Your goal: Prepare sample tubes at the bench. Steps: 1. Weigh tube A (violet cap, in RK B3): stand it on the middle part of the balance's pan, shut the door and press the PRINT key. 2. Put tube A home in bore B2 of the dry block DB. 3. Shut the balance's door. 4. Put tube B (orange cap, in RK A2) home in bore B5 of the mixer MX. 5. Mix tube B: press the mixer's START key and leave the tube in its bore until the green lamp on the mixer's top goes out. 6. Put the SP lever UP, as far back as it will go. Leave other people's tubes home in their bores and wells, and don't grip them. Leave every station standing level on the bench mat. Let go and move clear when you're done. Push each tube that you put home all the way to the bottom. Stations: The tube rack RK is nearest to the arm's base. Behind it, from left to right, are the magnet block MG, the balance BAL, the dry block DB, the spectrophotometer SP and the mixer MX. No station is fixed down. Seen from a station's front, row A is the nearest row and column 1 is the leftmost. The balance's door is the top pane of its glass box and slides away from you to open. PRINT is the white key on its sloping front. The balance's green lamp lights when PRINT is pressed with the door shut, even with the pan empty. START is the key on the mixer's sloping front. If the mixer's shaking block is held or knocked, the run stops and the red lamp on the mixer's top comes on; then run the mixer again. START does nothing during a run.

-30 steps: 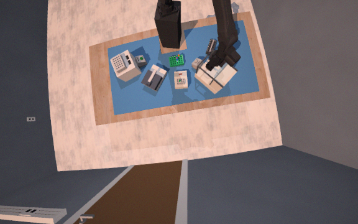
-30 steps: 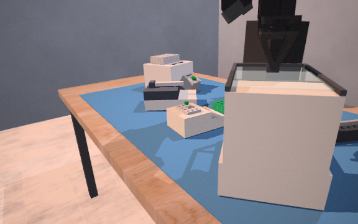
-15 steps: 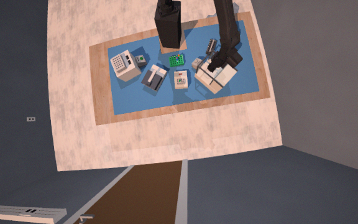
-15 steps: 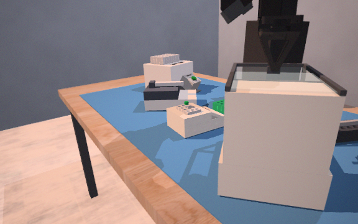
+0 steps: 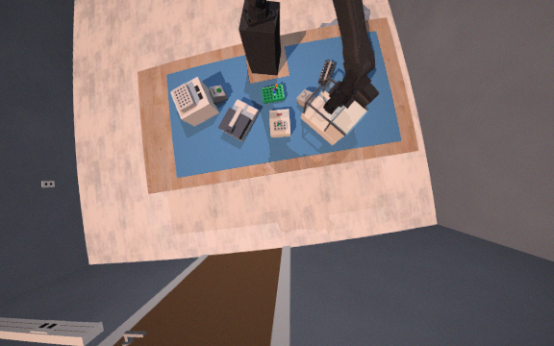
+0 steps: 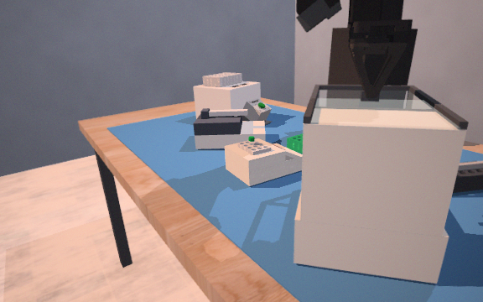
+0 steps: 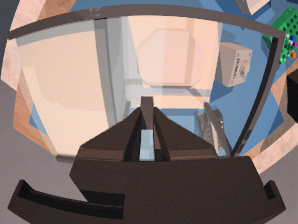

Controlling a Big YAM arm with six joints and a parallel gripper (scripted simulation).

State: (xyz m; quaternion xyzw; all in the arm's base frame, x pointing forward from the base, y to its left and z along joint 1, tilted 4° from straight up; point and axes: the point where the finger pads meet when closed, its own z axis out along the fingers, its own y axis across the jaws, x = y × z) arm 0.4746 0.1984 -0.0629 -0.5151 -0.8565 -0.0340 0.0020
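Now: the blue-capped tube 25 cm behind my hand, 23 cm to the right of it and 19 cm below it. From my hand the other things lie so: dry block 7 cm behind, 26 cm to the right, 19 cm below; balance door 3 cm ahead, 1 cm to the left, 1 cm below; magnet block 26 cm behind, 10 cm to the left, 20 cm below.
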